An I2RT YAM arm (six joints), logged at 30 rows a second.
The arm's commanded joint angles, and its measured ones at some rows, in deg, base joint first. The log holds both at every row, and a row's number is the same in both.
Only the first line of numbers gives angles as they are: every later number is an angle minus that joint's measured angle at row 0.
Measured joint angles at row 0: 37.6, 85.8, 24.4, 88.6, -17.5, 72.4
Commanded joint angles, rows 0 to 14: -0.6, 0.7, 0.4, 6.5, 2.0, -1.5; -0.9, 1.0, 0.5, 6.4, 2.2, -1.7; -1.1, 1.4, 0.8, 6.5, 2.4, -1.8; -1.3, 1.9, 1.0, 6.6, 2.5, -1.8; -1.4, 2.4, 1.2, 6.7, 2.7, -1.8; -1.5, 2.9, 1.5, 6.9, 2.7, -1.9; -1.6, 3.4, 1.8, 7.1, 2.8, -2.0; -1.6, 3.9, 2.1, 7.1, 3.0, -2.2; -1.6, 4.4, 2.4, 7.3, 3.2, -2.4; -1.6, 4.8, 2.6, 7.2, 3.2, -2.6; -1.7, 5.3, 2.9, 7.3, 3.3, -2.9; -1.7, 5.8, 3.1, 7.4, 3.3, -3.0; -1.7, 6.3, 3.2, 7.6, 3.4, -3.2; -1.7, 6.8, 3.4, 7.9, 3.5, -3.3; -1.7, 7.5, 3.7, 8.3, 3.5, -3.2
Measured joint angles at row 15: -1.7, 6.5, 2.8, 0.4, 2.6, -2.6
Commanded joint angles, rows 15 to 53: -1.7, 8.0, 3.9, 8.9, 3.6, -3.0; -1.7, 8.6, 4.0, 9.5, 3.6, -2.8; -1.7, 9.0, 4.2, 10.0, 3.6, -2.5; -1.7, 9.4, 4.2, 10.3, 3.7, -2.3; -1.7, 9.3, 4.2, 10.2, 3.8, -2.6; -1.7, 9.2, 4.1, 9.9, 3.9, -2.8; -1.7, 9.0, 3.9, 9.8, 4.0, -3.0; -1.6, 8.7, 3.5, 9.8, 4.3, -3.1; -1.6, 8.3, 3.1, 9.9, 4.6, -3.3; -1.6, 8.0, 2.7, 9.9, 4.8, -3.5; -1.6, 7.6, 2.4, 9.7, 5.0, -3.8; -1.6, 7.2, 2.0, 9.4, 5.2, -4.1; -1.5, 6.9, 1.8, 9.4, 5.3, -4.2; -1.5, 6.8, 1.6, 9.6, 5.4, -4.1; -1.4, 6.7, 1.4, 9.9, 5.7, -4.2; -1.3, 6.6, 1.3, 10.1, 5.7, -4.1; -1.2, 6.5, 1.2, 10.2, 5.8, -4.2; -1.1, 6.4, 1.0, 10.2, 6.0, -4.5; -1.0, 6.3, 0.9, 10.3, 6.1, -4.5; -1.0, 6.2, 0.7, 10.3, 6.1, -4.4; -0.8, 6.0, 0.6, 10.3, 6.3, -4.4; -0.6, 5.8, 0.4, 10.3, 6.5, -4.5; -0.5, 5.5, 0.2, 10.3, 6.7, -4.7; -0.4, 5.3, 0.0, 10.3, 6.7, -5.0; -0.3, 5.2, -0.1, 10.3, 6.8, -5.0; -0.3, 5.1, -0.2, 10.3, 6.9, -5.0; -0.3, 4.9, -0.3, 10.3, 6.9, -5.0; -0.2, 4.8, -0.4, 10.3, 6.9, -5.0; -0.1, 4.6, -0.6, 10.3, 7.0, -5.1; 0.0, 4.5, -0.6, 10.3, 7.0, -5.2; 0.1, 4.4, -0.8, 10.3, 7.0, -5.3; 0.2, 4.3, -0.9, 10.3, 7.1, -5.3; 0.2, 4.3, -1.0, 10.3, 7.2, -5.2; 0.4, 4.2, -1.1, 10.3, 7.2, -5.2; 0.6, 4.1, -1.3, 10.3, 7.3, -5.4; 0.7, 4.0, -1.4, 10.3, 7.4, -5.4; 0.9, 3.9, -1.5, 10.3, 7.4, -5.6; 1.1, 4.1, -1.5, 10.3, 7.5, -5.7; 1.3, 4.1, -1.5, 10.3, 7.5, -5.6
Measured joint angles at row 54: 0.8, 4.5, -1.5, 0.4, 7.9, -5.5
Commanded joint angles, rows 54 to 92: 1.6, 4.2, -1.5, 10.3, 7.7, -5.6; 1.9, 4.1, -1.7, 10.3, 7.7, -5.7; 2.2, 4.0, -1.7, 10.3, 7.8, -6.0; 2.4, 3.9, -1.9, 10.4, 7.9, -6.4; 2.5, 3.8, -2.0, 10.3, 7.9, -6.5; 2.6, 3.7, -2.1, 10.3, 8.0, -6.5; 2.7, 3.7, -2.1, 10.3, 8.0, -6.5; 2.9, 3.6, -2.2, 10.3, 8.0, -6.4; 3.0, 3.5, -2.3, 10.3, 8.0, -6.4; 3.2, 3.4, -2.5, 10.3, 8.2, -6.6; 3.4, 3.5, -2.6, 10.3, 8.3, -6.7; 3.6, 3.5, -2.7, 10.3, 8.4, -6.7; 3.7, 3.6, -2.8, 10.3, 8.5, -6.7; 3.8, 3.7, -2.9, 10.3, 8.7, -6.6; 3.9, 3.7, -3.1, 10.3, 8.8, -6.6; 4.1, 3.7, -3.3, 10.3, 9.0, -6.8; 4.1, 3.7, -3.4, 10.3, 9.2, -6.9; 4.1, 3.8, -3.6, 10.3, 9.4, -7.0; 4.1, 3.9, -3.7, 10.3, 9.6, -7.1; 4.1, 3.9, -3.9, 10.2, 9.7, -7.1; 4.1, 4.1, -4.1, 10.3, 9.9, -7.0; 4.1, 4.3, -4.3, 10.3, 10.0, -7.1; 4.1, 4.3, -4.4, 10.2, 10.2, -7.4; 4.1, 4.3, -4.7, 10.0, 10.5, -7.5; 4.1, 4.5, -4.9, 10.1, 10.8, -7.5; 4.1, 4.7, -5.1, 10.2, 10.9, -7.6; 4.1, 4.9, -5.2, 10.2, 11.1, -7.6; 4.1, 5.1, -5.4, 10.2, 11.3, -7.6; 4.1, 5.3, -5.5, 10.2, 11.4, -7.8; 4.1, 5.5, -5.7, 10.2, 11.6, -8.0; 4.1, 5.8, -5.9, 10.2, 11.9, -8.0; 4.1, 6.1, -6.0, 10.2, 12.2, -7.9; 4.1, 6.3, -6.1, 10.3, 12.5, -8.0; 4.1, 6.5, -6.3, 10.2, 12.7, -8.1; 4.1, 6.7, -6.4, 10.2, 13.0, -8.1; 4.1, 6.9, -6.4, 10.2, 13.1, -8.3; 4.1, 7.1, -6.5, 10.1, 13.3, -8.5; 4.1, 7.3, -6.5, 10.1, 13.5, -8.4; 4.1, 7.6, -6.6, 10.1, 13.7, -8.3
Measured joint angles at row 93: 4.0, 6.9, -6.1, 3.1, 14.1, -7.6
